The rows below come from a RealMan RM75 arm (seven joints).
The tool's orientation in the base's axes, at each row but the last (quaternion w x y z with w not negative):
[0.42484 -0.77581 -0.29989 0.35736]
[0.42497 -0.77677 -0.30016 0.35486]
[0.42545 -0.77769 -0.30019 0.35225]
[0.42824 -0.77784 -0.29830 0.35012]
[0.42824 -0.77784 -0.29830 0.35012]
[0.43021 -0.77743 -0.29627 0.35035]
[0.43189 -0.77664 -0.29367 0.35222]
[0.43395 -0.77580 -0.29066 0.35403]
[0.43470 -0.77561 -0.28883 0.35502]
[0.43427 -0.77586 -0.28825 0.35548]
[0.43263 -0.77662 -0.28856 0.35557]
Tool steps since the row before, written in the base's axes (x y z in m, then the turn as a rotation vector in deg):
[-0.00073 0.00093 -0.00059 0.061 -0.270 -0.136]
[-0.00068 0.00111 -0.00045 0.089 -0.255 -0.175]
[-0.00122 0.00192 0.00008 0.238 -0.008 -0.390]
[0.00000 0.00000 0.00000 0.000 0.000 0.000]
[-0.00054 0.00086 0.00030 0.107 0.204 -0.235]
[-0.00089 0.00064 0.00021 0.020 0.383 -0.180]
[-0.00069 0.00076 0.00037 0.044 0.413 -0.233]
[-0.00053 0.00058 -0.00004 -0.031 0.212 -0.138]
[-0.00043 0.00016 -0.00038 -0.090 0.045 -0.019]
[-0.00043 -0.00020 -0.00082 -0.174 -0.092 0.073]
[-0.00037 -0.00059 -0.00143 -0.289 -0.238 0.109]
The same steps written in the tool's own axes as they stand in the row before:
[0.00048 -0.00003 0.00123 -0.132 0.253 -0.117]
[0.00060 -0.00023 0.00122 -0.093 0.284 -0.118]
[0.00075 -0.00115 0.00181 0.244 0.384 -0.043]
[0.00000 0.00000 0.00000 0.000 0.000 0.000]
[0.00026 -0.00074 0.00071 0.286 0.130 0.099]
[-0.00009 -0.00062 0.00093 0.356 -0.013 0.230]
[0.00007 -0.00077 0.00076 0.408 0.024 0.245]
[0.00014 -0.00030 0.00071 0.184 0.021 0.175]
[-0.00001 0.00020 0.00056 -0.013 -0.016 0.100]
[-0.00015 0.00075 0.00055 -0.193 -0.046 0.069]
[-0.00023 0.00147 0.00055 -0.381 -0.027 0.080]

